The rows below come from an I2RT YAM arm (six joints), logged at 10 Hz.
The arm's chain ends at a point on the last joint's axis. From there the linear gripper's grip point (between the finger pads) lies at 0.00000 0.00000 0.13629 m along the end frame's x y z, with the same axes.
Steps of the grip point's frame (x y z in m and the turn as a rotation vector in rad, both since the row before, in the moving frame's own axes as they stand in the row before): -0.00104, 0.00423, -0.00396, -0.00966, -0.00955, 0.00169; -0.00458, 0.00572, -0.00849, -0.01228, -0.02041, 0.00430; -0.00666, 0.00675, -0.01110, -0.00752, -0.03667, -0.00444; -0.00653, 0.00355, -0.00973, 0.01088, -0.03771, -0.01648; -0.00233, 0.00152, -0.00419, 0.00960, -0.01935, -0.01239; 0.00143, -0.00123, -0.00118, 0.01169, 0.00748, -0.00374; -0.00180, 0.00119, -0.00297, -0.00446, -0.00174, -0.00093; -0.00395, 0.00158, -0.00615, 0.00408, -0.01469, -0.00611; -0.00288, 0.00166, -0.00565, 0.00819, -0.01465, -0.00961; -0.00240, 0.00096, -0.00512, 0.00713, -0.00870, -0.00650; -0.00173, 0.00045, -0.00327, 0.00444, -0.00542, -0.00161
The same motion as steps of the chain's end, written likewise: 0.00026, 0.00291, -0.00395, -0.00966, -0.00955, 0.00169; -0.00179, 0.00405, -0.00845, -0.01228, -0.02041, 0.00430; -0.00167, 0.00571, -0.01100, -0.00752, -0.03667, -0.00444; -0.00138, 0.00499, -0.00963, 0.01088, -0.03771, -0.01648; 0.00032, 0.00281, -0.00416, 0.00960, -0.01935, -0.01239; 0.00041, 0.00037, -0.00117, 0.01169, 0.00748, -0.00374; -0.00156, 0.00058, -0.00297, -0.00446, -0.00174, -0.00093; -0.00195, 0.00213, -0.00613, 0.00408, -0.01469, -0.00611; -0.00088, 0.00277, -0.00563, 0.00819, -0.01465, -0.00961; -0.00121, 0.00193, -0.00511, 0.00713, -0.00870, -0.00650; -0.00099, 0.00105, -0.00327, 0.00444, -0.00542, -0.00161
